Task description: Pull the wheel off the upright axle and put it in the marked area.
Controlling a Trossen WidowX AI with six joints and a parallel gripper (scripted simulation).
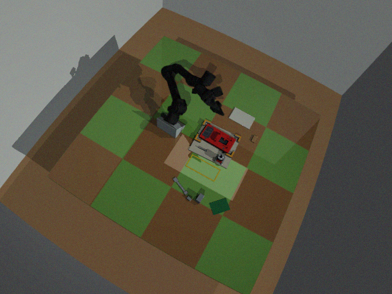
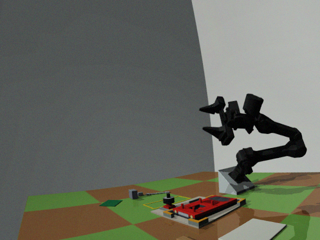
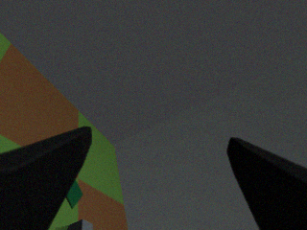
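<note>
My gripper tip is 310 mm above the grey base plate and 40 mm short of it. Also, from my gripper tip: white plate 320 mm below, 240 mm to the left, 110 mm ahead; tan block 310 mm below, 230 mm ahead, 140 mm to the left; dark green card 350 mm to the right, 320 mm below, 220 mm ahead.
</note>
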